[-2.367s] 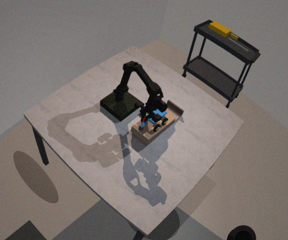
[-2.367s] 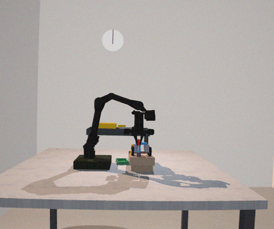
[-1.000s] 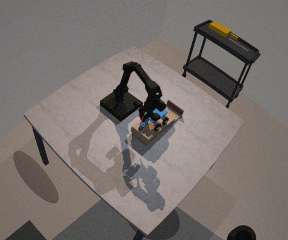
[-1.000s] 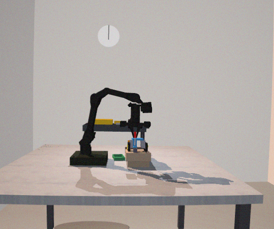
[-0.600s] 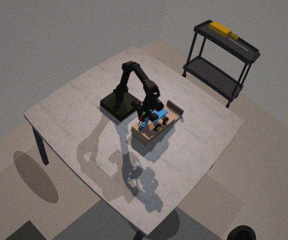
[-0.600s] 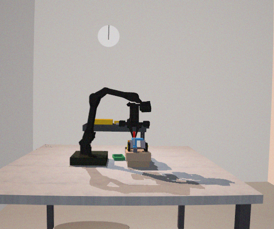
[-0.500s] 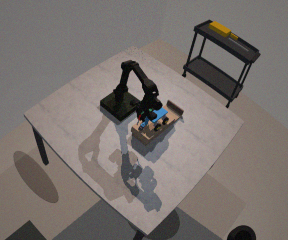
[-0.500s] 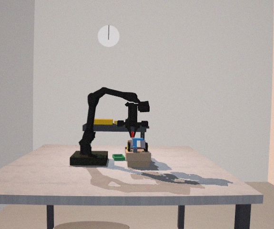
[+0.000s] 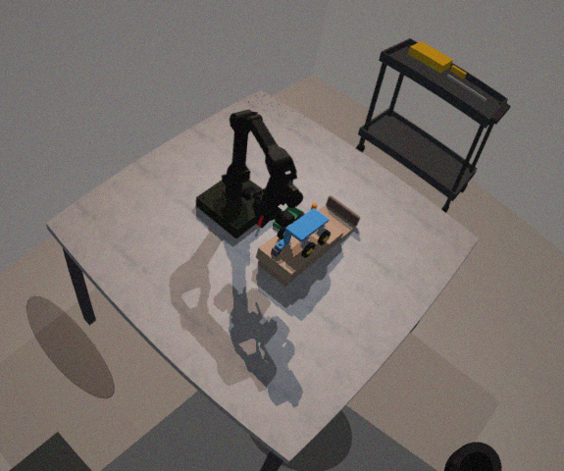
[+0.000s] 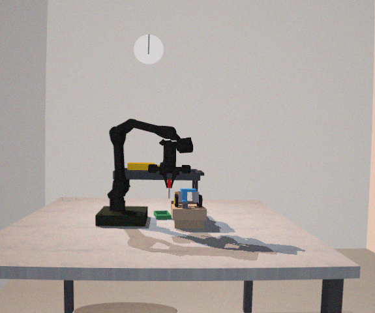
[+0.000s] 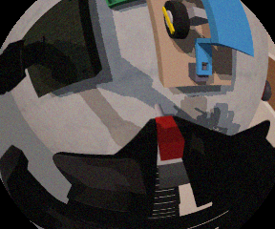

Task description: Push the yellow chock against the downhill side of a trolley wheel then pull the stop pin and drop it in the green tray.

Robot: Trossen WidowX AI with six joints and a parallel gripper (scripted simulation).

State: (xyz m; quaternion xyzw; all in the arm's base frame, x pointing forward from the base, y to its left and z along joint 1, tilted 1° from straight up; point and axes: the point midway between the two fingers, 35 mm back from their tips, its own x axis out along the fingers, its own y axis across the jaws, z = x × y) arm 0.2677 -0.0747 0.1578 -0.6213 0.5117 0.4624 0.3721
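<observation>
Now: the green tray 21 cm to the left of my gripper tip, 18 cm below it and 8 cm behind it. Also, from my gripper tip: red-headed stop pin: right at my gripper tip; then ramp: 15 cm to the left, 13 cm below, 6 cm ahead; then blue-decked trolley: 16 cm to the left, 6 cm below, 6 cm ahead.
</observation>
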